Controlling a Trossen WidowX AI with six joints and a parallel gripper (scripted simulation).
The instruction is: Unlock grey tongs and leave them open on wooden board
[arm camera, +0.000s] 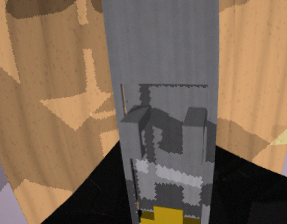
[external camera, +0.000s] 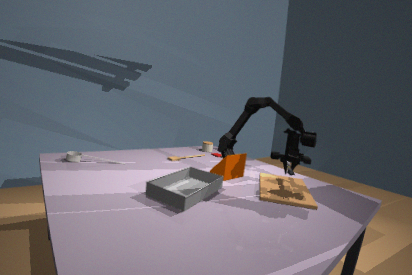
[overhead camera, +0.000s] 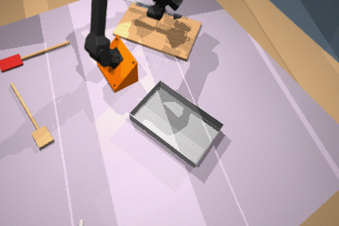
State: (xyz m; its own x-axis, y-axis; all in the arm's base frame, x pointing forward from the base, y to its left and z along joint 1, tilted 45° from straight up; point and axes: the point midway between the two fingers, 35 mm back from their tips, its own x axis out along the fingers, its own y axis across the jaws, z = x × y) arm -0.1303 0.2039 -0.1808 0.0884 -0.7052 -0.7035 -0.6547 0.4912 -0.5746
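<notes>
My gripper tip is now 70 mm above the wooden board and 10 mm to the left of it. From my gripper tip the other things lie so: yellow lock piece (40 mm above); roasting tin (460 mm ahead, 170 mm to the right, 50 mm below); red spatula (570 mm to the right, 80 mm behind, 70 mm below).
</notes>
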